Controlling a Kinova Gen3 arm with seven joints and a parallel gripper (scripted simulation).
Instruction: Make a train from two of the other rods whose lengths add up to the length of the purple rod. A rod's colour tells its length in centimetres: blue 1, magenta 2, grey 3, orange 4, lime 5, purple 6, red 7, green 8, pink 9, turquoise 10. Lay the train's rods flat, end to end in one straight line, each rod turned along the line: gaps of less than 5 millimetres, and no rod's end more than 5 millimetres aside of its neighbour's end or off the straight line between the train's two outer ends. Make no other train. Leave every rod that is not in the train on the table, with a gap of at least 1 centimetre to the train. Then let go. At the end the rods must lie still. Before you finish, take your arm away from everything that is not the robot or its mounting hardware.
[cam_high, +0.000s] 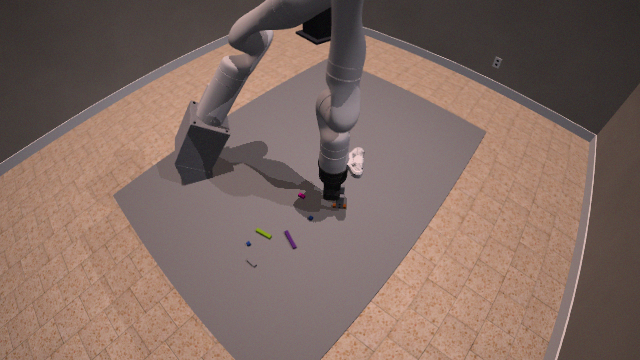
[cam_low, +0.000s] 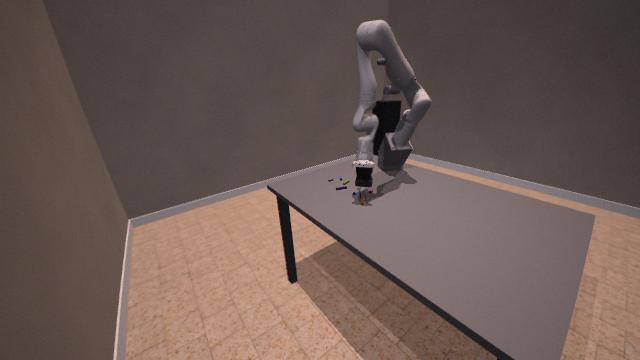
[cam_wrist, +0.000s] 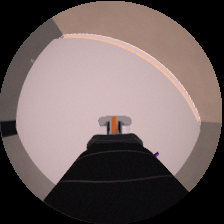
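The orange rod is 30 mm below my hand. The rest, counted from my hand: purple rod 10 mm ahead, 180 mm to the right, 30 mm below; magenta rod 100 mm behind, 70 mm to the right, 30 mm below; lime rod 50 mm behind, 240 mm to the right, 30 mm below.
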